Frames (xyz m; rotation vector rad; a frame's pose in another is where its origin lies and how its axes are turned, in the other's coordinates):
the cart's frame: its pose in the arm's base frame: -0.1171 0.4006 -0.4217 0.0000 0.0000 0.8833
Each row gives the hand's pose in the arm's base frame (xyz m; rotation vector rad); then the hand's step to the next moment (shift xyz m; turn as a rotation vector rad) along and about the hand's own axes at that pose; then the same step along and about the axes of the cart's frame.
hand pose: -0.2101 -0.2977 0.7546 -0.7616 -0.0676 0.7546
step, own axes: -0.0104 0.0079 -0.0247 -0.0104 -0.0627 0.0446
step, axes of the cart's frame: -0.0166 -0.0077 -0.0211 0.0022 -0.0182 0.0754
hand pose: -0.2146 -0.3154 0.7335 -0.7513 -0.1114 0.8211
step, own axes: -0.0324 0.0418 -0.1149 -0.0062 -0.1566 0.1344
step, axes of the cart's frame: -0.0571 -0.0388 -0.1060 0.0294 -0.0326 0.2017
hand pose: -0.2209 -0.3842 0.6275 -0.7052 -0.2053 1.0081
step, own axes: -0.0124 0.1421 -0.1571 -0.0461 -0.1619 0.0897
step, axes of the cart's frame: -0.0460 0.0049 -0.2071 -0.0109 -0.0699 0.1771
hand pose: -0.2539 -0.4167 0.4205 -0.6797 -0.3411 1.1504
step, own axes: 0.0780 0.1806 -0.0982 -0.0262 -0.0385 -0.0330
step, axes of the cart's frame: 0.0373 0.0867 -0.1986 -0.0106 -0.0560 0.0025
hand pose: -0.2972 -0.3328 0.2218 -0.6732 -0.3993 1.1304
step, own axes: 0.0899 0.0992 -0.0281 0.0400 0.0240 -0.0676
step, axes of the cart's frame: 0.0673 0.0768 -0.0910 0.0437 -0.0159 -0.0677
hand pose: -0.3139 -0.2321 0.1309 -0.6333 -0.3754 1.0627
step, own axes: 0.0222 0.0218 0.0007 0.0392 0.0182 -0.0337
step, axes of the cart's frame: 0.0177 0.0216 -0.0138 0.0395 0.0009 -0.0380
